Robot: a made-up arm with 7 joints. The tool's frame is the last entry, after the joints.
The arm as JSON. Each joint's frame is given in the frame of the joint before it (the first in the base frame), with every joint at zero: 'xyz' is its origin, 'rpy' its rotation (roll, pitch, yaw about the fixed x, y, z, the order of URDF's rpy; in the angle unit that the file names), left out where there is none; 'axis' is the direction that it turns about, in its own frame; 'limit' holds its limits. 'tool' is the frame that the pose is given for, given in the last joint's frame.
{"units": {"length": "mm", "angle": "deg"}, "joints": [
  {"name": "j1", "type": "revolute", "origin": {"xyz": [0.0, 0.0, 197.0], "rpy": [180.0, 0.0, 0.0]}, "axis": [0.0, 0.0, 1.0], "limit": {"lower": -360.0, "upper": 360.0}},
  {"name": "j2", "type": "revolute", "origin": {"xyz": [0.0, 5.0, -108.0], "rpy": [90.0, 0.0, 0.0]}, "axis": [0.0, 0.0, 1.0], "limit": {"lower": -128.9, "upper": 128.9}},
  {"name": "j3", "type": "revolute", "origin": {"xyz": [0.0, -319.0, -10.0], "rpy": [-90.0, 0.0, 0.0]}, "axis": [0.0, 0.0, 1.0], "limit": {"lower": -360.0, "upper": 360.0}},
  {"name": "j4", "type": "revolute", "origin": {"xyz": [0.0, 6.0, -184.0], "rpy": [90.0, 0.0, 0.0]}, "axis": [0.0, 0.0, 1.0], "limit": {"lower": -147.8, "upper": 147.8}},
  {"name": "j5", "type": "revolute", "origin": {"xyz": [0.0, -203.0, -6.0], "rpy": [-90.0, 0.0, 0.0]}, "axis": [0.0, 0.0, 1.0], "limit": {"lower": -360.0, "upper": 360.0}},
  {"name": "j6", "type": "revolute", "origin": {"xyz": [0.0, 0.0, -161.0], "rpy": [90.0, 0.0, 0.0]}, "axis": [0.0, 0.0, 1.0], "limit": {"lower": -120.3, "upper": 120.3}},
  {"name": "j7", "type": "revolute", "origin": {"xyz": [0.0, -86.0, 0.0], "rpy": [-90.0, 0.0, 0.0]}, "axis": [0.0, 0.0, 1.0], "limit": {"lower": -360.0, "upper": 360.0}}
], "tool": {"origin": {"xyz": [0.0, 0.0, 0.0]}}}
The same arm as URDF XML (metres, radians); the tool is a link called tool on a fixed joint. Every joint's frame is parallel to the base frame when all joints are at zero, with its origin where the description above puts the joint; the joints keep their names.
<robot name="arm">
  <joint name="tool_joint" type="fixed">
    <parent link="link7"/>
    <child link="tool"/>
    <origin xyz="0 0 0" rpy="3.1416 0 0"/>
  </joint>
  <joint name="j7" type="revolute">
    <parent link="link6"/>
    <child link="link7"/>
    <origin xyz="0 0 0.086" rpy="0 0 0"/>
    <axis xyz="0 0 -1"/>
    <limit lower="-6.2832" upper="6.2832"/>
  </joint>
  <joint name="j6" type="revolute">
    <parent link="link5"/>
    <child link="link6"/>
    <origin xyz="0 0 0.161" rpy="0 0 0"/>
    <axis xyz="0 1 0"/>
    <limit lower="-2.0996" upper="2.0996"/>
  </joint>
  <joint name="j5" type="revolute">
    <parent link="link4"/>
    <child link="link5"/>
    <origin xyz="0 -0.006 0.203" rpy="0 0 0"/>
    <axis xyz="0 0 -1"/>
    <limit lower="-6.2832" upper="6.2832"/>
  </joint>
  <joint name="j4" type="revolute">
    <parent link="link3"/>
    <child link="link4"/>
    <origin xyz="0 -0.006 0.184" rpy="0 0 0"/>
    <axis xyz="0 1 0"/>
    <limit lower="-2.5796" upper="2.5796"/>
  </joint>
  <joint name="j3" type="revolute">
    <parent link="link2"/>
    <child link="link3"/>
    <origin xyz="0 -0.01 0.319" rpy="0 0 0"/>
    <axis xyz="0 0 -1"/>
    <limit lower="-6.2832" upper="6.2832"/>
  </joint>
  <joint name="j2" type="revolute">
    <parent link="link1"/>
    <child link="link2"/>
    <origin xyz="0 -0.005 0.108" rpy="0 0 0"/>
    <axis xyz="0 1 0"/>
    <limit lower="-2.2497" upper="2.2497"/>
  </joint>
  <joint name="j1" type="revolute">
    <parent link="base_link"/>
    <child link="link1"/>
    <origin xyz="0 0 0.197" rpy="0 0 0"/>
    <axis xyz="0 0 -1"/>
    <limit lower="-6.2832" upper="6.2832"/>
  </joint>
  <link name="base_link"/>
  <link name="link1"/>
  <link name="link2"/>
  <link name="link3"/>
  <link name="link4"/>
  <link name="link5"/>
  <link name="link6"/>
  <link name="link7"/>
  <link name="tool"/>
</robot>

